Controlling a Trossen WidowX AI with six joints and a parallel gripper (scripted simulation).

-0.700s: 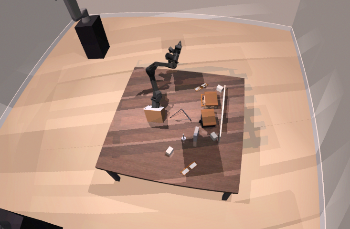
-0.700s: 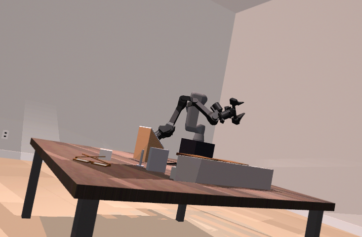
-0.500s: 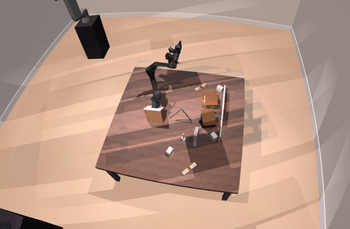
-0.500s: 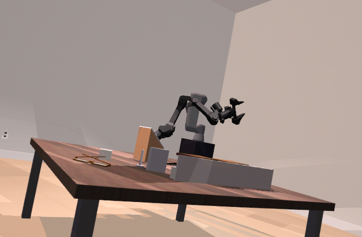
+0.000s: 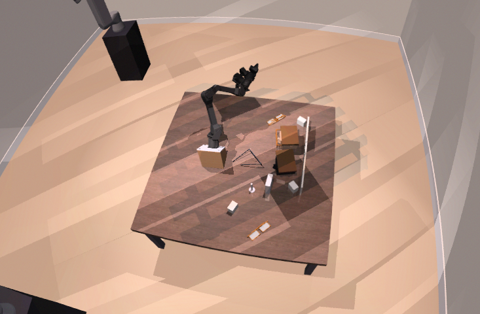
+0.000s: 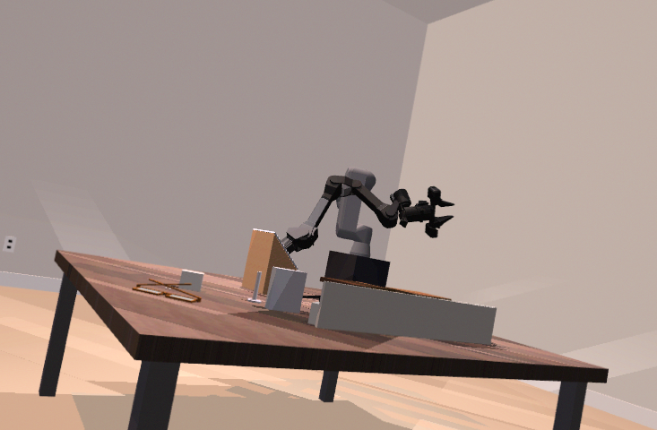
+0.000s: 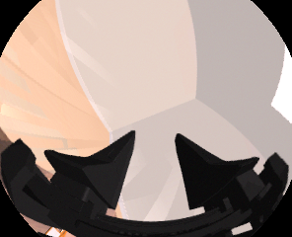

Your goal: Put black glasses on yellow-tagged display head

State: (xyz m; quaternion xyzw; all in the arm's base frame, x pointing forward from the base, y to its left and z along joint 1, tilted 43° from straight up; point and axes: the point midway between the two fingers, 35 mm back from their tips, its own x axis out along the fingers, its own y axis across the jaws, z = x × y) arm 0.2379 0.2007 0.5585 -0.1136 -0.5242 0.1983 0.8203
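Right now the small grey peg stand is 78 cm to the right of my gripper tip, 39 cm below it and 3 cm ahead of it. Also, from my gripper tip: long white bar 50 cm to the right, 37 cm ahead, 36 cm below; then white block 76 cm to the right, 36 cm below, 14 cm ahead.
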